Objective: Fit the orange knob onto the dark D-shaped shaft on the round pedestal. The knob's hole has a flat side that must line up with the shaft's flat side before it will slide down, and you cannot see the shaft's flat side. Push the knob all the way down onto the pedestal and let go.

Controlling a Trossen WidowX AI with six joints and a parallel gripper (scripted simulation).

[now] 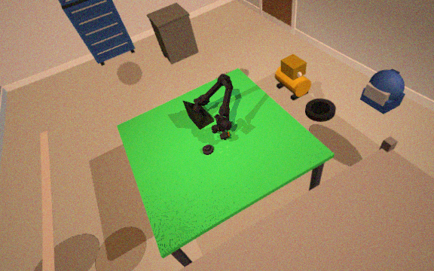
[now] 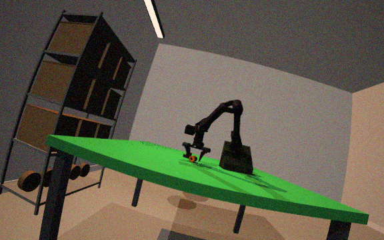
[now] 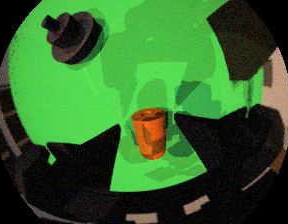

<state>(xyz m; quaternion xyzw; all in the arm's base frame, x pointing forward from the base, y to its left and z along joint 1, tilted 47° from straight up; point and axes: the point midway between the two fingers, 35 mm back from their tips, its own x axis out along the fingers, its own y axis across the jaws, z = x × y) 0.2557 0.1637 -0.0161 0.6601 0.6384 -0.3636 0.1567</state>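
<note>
Right now my gripper tip is 1 cm to the right of the orange knob and 1 cm below it. The rest, counted from my gripper tip: short shaft (4 cm ahead, 17 cm to the right, 2 cm above).
</note>
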